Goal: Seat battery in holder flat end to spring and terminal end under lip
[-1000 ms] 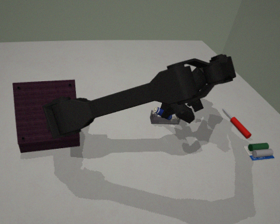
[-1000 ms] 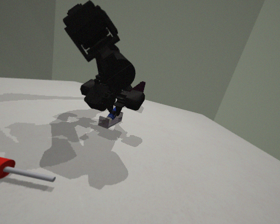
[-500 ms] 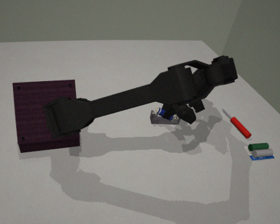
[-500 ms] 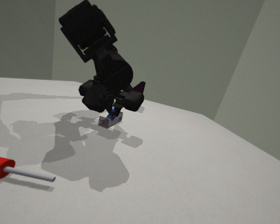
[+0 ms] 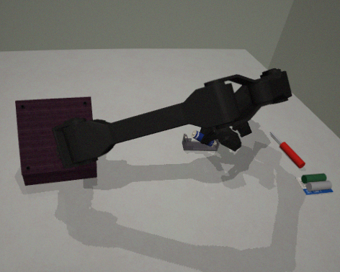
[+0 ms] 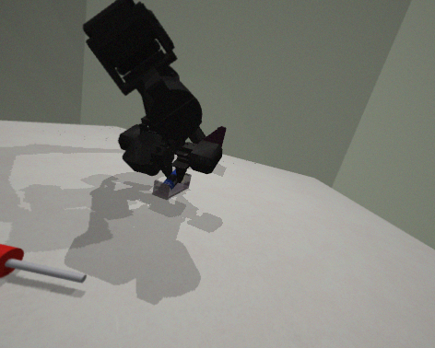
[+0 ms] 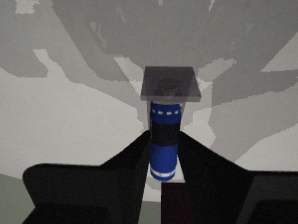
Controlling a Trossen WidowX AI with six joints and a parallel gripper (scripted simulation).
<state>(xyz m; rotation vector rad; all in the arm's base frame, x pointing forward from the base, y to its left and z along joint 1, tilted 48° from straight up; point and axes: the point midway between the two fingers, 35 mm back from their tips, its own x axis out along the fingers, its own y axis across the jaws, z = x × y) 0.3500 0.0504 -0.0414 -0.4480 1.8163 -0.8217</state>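
The blue battery lies 10 mm above my gripper tip. From my gripper tip the other things lie so: red-handled screwdriver (260 mm ahead, 20 mm to the right, 10 mm below).
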